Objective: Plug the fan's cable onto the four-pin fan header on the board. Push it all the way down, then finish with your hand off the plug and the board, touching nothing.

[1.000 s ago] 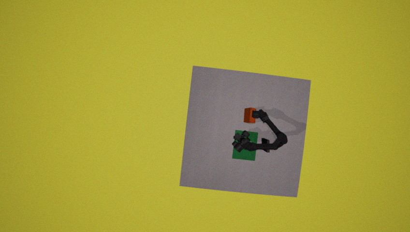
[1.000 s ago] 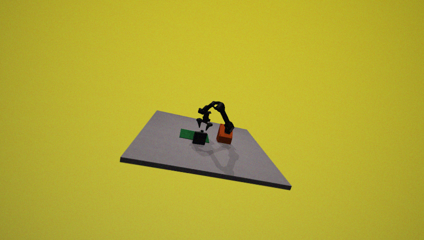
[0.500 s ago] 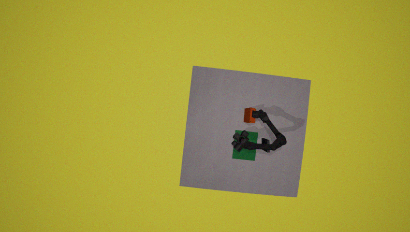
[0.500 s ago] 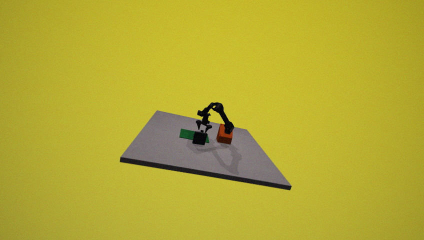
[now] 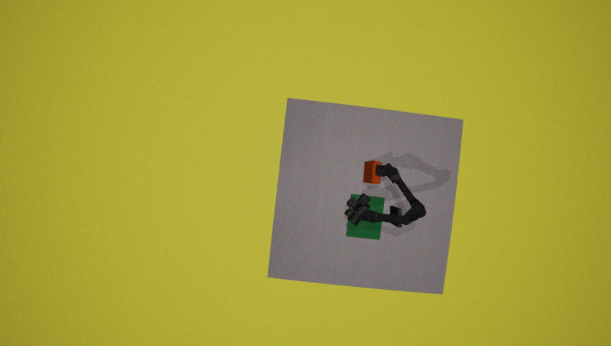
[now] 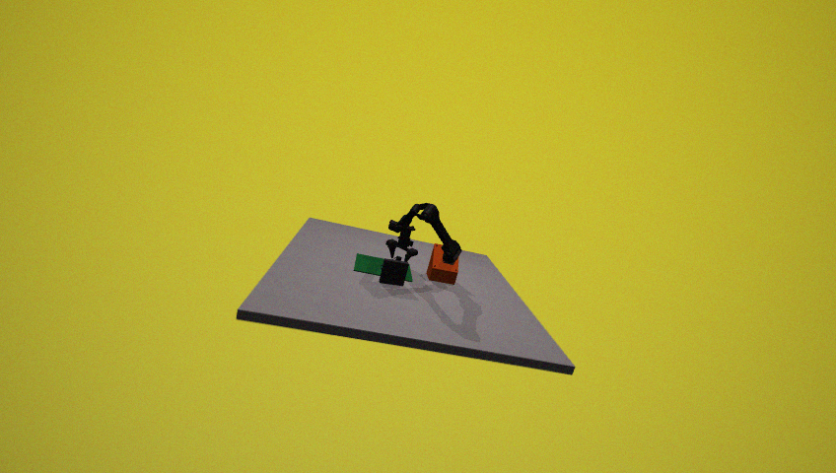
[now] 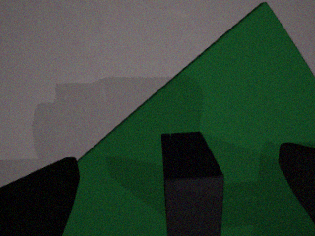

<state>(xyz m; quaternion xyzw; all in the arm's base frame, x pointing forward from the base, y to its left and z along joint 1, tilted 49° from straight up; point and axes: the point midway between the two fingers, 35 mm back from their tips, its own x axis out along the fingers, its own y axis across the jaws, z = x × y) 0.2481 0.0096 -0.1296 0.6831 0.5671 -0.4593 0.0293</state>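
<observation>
My gripper tip is 150 mm to the right of the white four-pin header, 50 mm short of it and 20 mm above it. The rest, counted from my gripper tip: black fan: 280 mm to the left, 40 mm ahead, 40 mm above; then fan plug: 10 mm to the left, 10 mm above; then green board: 100 mm to the left, 80 mm ahead, 30 mm below.
</observation>
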